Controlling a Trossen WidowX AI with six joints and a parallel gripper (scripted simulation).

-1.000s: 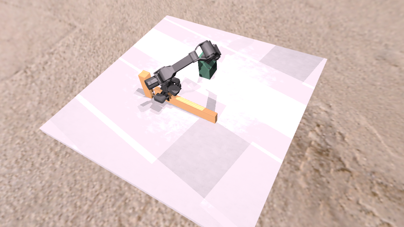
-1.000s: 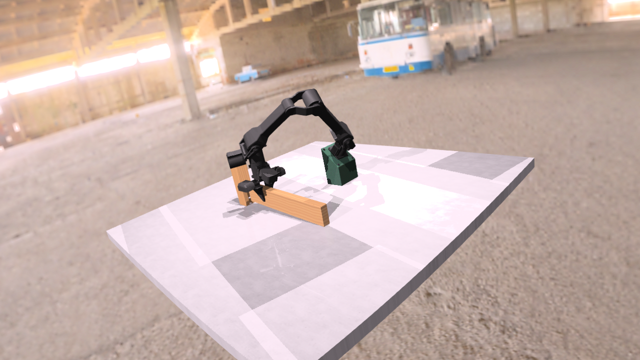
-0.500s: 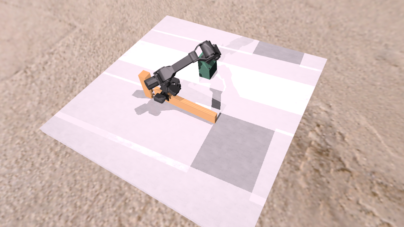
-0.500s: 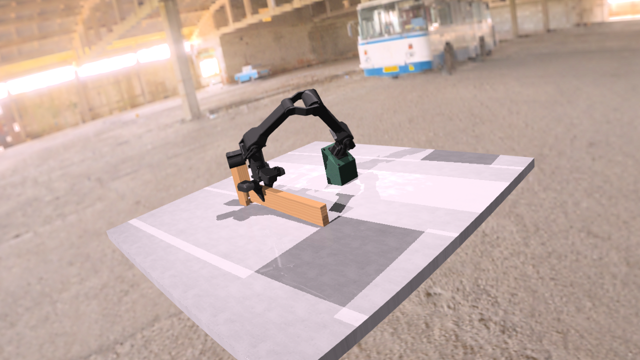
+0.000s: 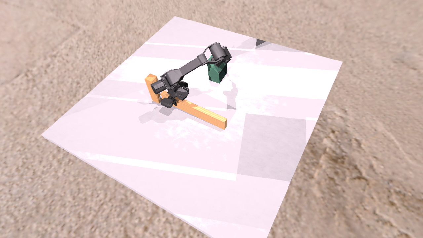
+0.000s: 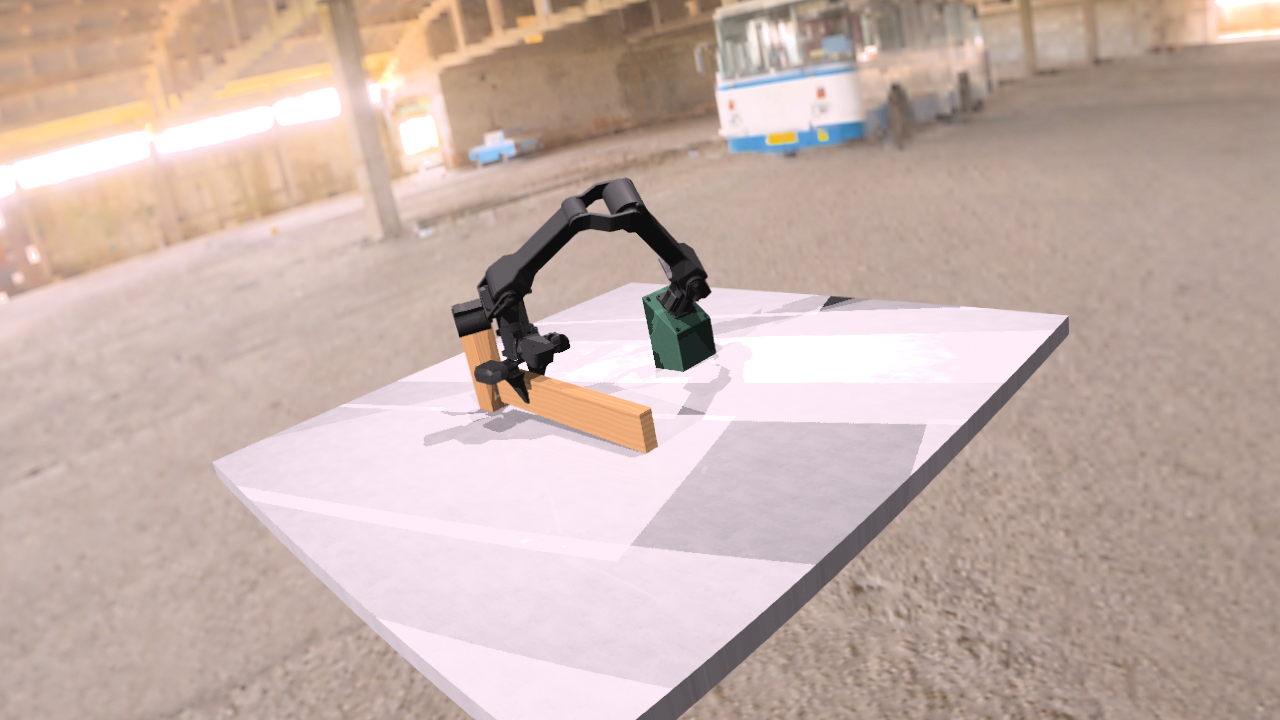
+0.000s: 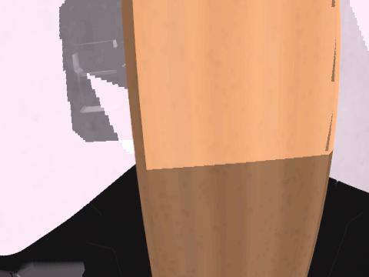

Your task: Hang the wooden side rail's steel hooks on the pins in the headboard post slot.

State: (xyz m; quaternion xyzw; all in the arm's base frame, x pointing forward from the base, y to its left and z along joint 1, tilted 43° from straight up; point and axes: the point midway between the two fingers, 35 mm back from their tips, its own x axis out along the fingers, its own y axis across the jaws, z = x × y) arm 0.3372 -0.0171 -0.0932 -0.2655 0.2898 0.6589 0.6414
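My gripper tip is 15 cm to the left of the wooden headboard post and 4 cm below it.
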